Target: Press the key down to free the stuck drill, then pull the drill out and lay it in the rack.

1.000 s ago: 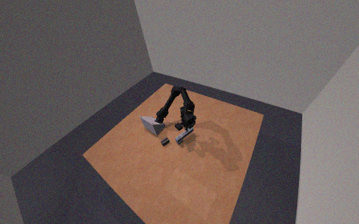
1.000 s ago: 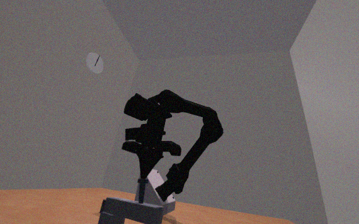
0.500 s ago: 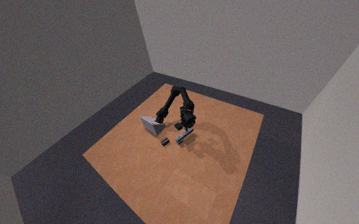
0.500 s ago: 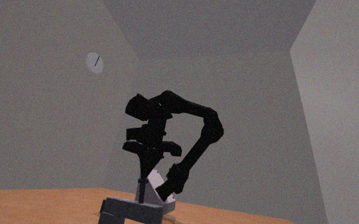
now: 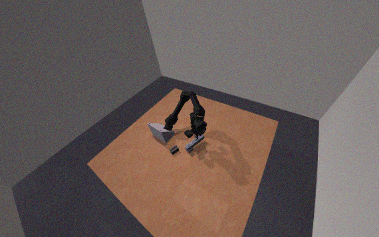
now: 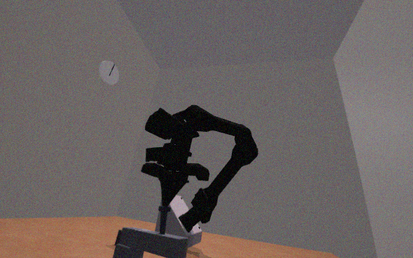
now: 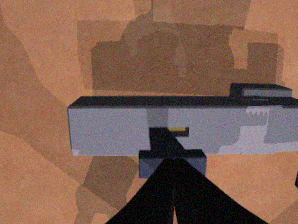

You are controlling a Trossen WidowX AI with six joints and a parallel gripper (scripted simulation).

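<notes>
Now: gripper tip 80 mm above the drill, 40 mm to the left of it and 20 mm past it. From my gripper tip the other things lie so: grey holder block: 90 mm below, 30 mm to the right, 20 mm behind; dark rack: 150 mm to the right, 150 mm behind, 110 mm below; dark key: 30 mm below.
</notes>
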